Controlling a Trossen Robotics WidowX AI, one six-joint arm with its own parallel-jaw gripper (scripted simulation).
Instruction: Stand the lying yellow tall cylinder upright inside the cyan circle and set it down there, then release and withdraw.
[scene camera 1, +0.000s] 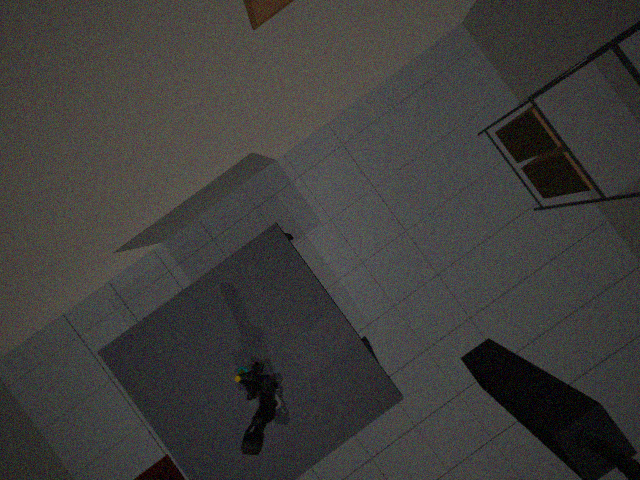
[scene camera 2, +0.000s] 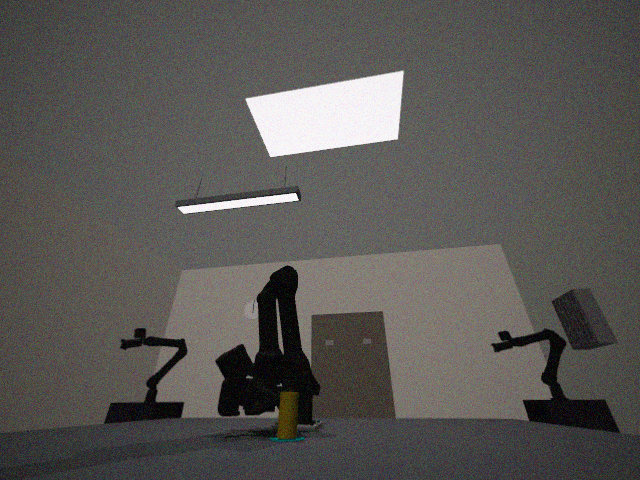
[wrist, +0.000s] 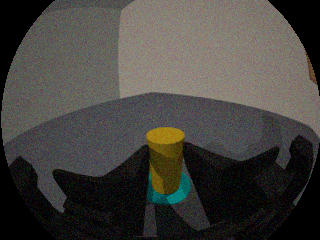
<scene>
My gripper (scene camera 2: 288, 400) carries a yellow tall cylinder (scene camera 2: 288, 408).
The yellow tall cylinder is seen too in the wrist view (wrist: 165, 144). My gripper is seen too in the wrist view (wrist: 165, 148).
</scene>
